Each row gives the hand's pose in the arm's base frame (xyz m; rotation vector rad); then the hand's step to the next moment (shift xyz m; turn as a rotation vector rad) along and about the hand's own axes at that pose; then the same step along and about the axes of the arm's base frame.
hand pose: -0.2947 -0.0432 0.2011 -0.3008 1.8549 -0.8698
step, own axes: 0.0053 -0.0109 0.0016 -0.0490 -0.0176 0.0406
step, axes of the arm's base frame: -0.0029 -0.0114 0.0034 0.0544 -0.0024 0.0373
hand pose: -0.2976 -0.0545 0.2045 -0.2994 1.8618 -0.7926
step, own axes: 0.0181 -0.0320 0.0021 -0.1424 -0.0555 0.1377
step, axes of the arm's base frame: -0.0107 -0.0346 0.0070 0.1751 -0.0177 0.1064
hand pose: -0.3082 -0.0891 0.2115 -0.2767 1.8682 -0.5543
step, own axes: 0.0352 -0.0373 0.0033 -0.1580 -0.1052 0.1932
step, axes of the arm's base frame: -0.0124 -0.0486 -0.0111 0.2287 -0.0671 0.1287
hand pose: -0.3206 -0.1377 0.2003 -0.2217 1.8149 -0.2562
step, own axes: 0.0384 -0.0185 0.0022 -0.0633 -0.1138 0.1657
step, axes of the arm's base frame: -0.0073 -0.0287 -0.0307 0.1782 -0.1006 0.0504
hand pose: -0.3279 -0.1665 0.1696 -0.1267 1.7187 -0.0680
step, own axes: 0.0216 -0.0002 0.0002 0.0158 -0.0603 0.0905
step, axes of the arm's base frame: -0.0030 -0.0029 -0.0212 0.0898 -0.0593 -0.0221
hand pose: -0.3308 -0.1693 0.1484 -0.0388 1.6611 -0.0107
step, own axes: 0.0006 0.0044 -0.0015 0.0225 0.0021 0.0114
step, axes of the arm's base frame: -0.0016 0.0044 -0.0006 0.0093 0.0016 -0.0235
